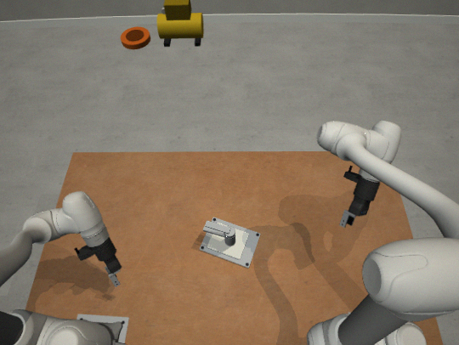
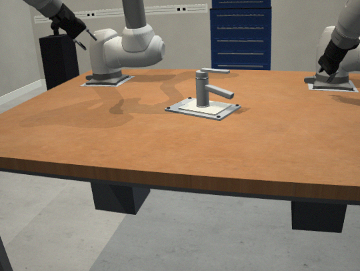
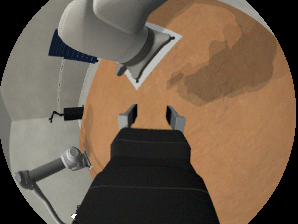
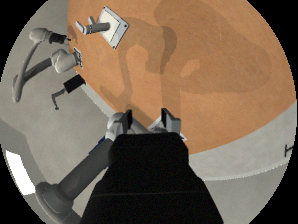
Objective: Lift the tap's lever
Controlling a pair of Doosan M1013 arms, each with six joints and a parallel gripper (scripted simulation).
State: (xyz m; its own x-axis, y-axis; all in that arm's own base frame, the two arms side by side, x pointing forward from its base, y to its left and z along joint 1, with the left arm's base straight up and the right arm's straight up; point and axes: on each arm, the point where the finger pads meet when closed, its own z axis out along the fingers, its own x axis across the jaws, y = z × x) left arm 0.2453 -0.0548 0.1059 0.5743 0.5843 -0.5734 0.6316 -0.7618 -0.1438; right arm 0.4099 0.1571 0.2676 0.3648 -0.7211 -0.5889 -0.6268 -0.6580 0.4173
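Note:
The flat lever is 20 cm ahead of my left hand, 42 cm to the right of it and 5 cm above it. Round my left hand: grey tap (19 cm ahead, 45 cm to the right); mounting plate (19 cm ahead, 47 cm to the right, 10 cm below).

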